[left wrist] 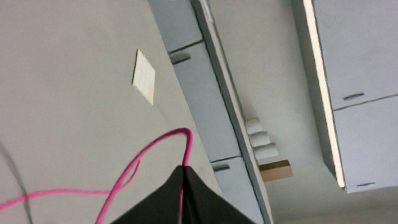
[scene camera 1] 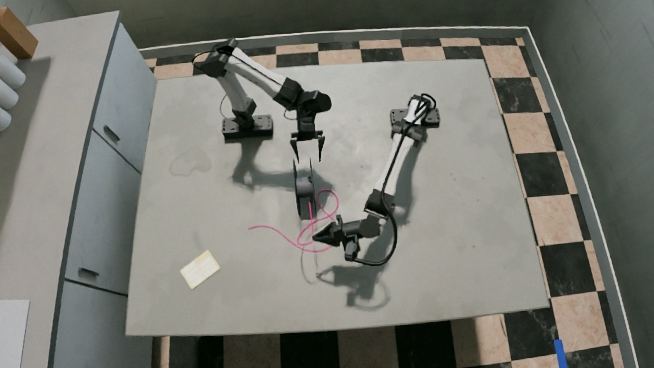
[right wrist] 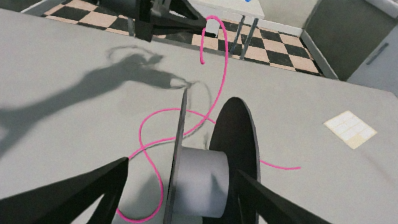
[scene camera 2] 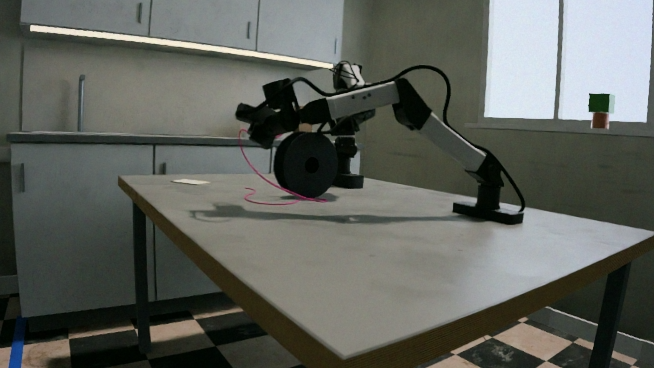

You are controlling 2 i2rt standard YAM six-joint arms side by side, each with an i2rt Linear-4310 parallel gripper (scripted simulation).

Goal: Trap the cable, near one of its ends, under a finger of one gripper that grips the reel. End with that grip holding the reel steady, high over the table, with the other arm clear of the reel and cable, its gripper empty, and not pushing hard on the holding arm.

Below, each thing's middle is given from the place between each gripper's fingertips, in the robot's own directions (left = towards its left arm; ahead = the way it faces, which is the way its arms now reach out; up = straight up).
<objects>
I see my left gripper (scene camera 1: 312, 238) 210 mm past the dark reel (scene camera 2: 309, 168), 30 mm to the left of it and 90 mm above it. The rest, counted from my left hand: pale card (scene camera 1: 204, 266): 40 mm ahead, 420 mm to the right, 190 mm below.
Right now the dark reel is 5 cm ahead of my right hand, 2 cm to the right of it and 10 cm below it. Also, from my right hand: pale card (30 cm ahead, 42 cm to the right, 20 cm below).
</objects>
